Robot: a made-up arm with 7 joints.
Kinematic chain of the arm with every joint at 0, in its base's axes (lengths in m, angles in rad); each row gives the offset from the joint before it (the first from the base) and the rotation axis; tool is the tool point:
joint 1: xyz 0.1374 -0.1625 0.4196 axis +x
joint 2: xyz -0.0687 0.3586 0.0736 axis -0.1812 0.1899 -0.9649
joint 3: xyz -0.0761 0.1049 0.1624 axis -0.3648 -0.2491 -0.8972
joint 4: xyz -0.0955 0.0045 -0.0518 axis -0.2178 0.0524 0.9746
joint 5: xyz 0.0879 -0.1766 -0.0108 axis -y
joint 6: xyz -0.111 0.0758 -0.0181 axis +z
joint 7: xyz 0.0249 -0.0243 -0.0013 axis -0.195 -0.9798 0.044
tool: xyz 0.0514 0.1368 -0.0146
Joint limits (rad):
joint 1: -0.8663..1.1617
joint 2: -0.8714..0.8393
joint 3: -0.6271..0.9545
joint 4: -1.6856..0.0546
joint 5: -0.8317..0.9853
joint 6: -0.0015..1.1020
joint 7: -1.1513..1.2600
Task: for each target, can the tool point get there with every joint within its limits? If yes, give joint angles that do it. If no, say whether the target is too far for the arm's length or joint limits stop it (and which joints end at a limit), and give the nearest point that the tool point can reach.
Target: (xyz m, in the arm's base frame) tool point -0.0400 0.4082 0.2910
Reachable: yes | joints -0.6544 0.3793 -0.4697 -1.0963 -0.5365 0.7257 0.5230
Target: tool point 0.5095 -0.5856 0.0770
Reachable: no: joint limits stop it (at a limit: joint 1, joint 2, joint 3, joint 4, joint 5, joint 6, joint 7) | nearest point -0.0086 0.0524 0.1469 | short by 0.825 m
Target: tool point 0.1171 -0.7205 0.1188
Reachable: no: joint limits stop it (at a limit: joint 1, joint 2, joint 3, joint 4, joint 6, joint 7) | nearest point -0.0968 -0.3068 0.6521 | short by 0.708 m
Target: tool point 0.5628 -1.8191 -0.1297
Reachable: no: too far | nearest point -0.0927 -0.3214 0.6665 | short by 1.818 m
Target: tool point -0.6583 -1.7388 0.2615
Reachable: no: too far | nearest point -0.1392 -0.3230 0.6887 | short by 1.567 m
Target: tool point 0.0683 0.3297 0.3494
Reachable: yes | joints -0.2749 0.6157 0.6613 -1.5309 0.4962 0.7193 -0.5798
